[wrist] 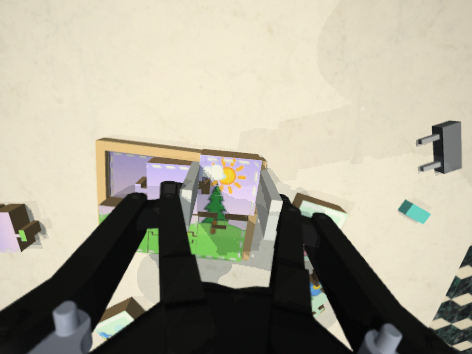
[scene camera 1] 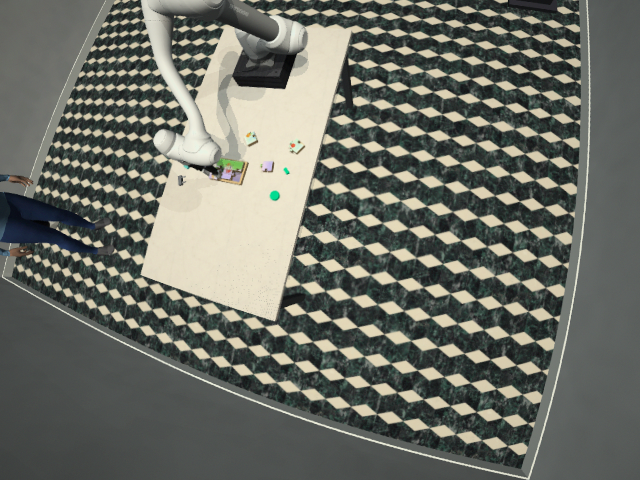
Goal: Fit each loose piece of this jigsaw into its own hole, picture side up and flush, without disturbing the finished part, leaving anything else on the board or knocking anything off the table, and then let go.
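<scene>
The jigsaw board [scene camera 1: 245,173] [wrist: 101,167] has a wooden rim and a green and purple picture. My gripper [wrist: 228,181] is shut on the sun-and-tree piece [wrist: 227,176], at the board's right end in the wrist view. This piece is picture side up and overlaps the rim; its exact height is unclear. In scene camera 1 the arm mostly hides the gripper. A second purple piece [scene camera 1: 227,173] [wrist: 167,172] stands raised above the board's middle, partly behind a finger. Another purple piece [scene camera 1: 267,166] [wrist: 11,229] lies off the board on the table.
Pale green pieces [scene camera 1: 250,138] [scene camera 1: 296,146] [wrist: 320,209] lie around the board. A grey two-pronged object [scene camera 1: 180,179] [wrist: 450,147] and a teal block [wrist: 415,211] are near one table edge. A green disc [scene camera 1: 274,195] and small green block [scene camera 1: 286,171] are on the other side.
</scene>
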